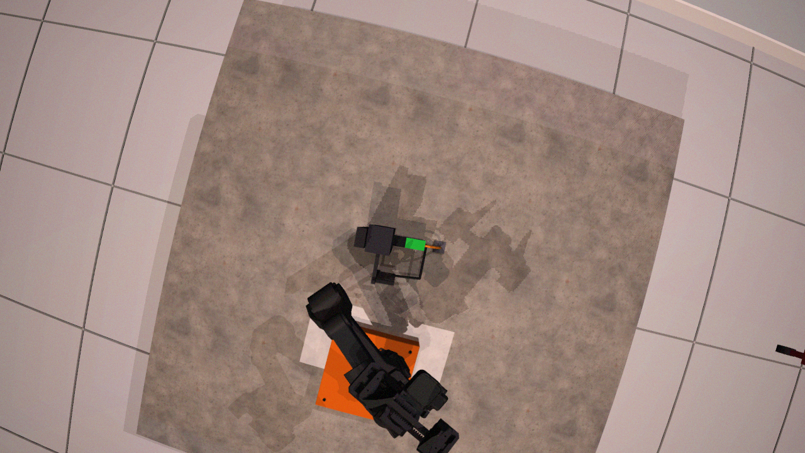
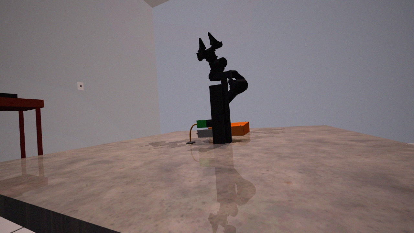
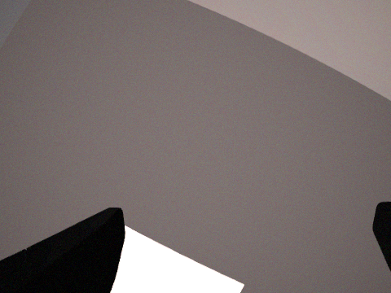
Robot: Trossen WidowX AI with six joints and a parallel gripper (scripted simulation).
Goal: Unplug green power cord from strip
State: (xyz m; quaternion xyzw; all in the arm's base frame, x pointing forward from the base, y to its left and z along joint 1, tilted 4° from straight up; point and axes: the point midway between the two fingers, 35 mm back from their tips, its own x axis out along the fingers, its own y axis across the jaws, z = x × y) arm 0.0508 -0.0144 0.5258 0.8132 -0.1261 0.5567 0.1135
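Right now my gripper tip is 510 mm above the green plug, 200 mm short of it and 100 mm to the right of it.
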